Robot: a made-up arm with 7 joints.
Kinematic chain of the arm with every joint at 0, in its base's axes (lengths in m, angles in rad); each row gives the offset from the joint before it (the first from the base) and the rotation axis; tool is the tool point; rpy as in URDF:
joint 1: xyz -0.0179 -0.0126 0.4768 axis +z
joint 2: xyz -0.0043 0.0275 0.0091 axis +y
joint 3: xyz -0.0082 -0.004 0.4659 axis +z
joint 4: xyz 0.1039 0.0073 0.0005 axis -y
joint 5: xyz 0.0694 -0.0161 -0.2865 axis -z
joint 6: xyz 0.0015 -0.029 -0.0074 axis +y
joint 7: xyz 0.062 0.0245 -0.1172 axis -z
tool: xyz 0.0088 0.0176 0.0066 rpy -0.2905 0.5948 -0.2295
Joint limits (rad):
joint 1: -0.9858..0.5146
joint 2: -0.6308..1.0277
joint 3: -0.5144..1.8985
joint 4: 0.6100..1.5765
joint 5: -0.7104..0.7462
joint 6: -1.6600..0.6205
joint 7: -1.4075..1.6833
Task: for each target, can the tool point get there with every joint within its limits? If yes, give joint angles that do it. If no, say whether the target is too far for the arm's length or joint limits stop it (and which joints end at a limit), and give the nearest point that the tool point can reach.
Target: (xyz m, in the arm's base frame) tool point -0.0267 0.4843 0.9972
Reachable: yes | joints -0.5952 -0.3755 1.7004 1.2623 -0.2487 -1.3629 1.1997
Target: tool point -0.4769 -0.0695 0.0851
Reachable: no: joint limits stop it (at a limit: joint 1, joint 2, joint 3, joint 4, joint 5) | nearest point -0.4627 0.2099 0.5354 | short by 0.530 m
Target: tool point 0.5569 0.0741 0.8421
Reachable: yes | joints -0.5391 0.5445 0.8866 1.2040 -0.4219 -1.3790 -0.3419
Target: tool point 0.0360 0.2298 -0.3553
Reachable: no: joint limits stop it (at a limit: joint 1, joint 2, joint 4) | nearest point 0.2318 0.2495 0.2226 | short by 0.610 m
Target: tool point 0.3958 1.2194 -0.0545
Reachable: no: too far | nearest point 0.3433 0.6277 0.3996 | short by 0.748 m
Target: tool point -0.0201 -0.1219 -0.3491
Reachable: no: joint limits stop it (at a limit: joint 1, joint 2, joint 4, joint 6) | nearest point 0.1490 -0.3042 0.2230 | short by 0.624 m
